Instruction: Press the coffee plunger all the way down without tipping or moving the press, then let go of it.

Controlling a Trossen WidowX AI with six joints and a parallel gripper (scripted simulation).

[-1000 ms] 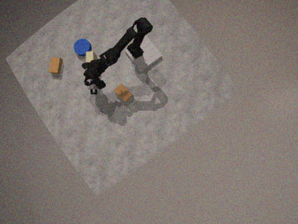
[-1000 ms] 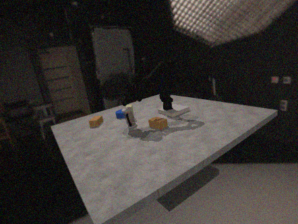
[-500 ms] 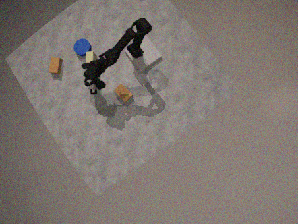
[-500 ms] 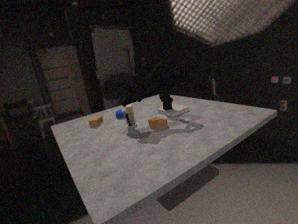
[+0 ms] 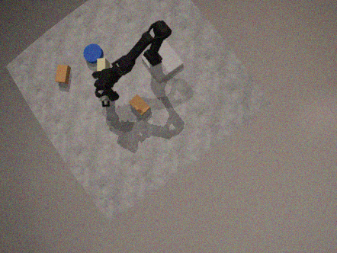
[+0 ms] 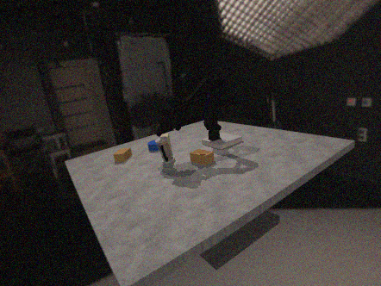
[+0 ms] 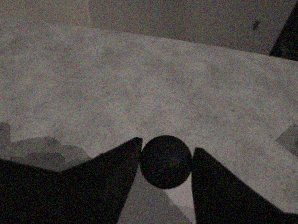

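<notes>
The coffee press is 20 mm behind my gripper tip, 10 mm to the left of it and 90 mm below it. From my gripper tip the other things lie so: blue cylinder 60 mm behind, 300 mm to the right, 150 mm below.
</notes>
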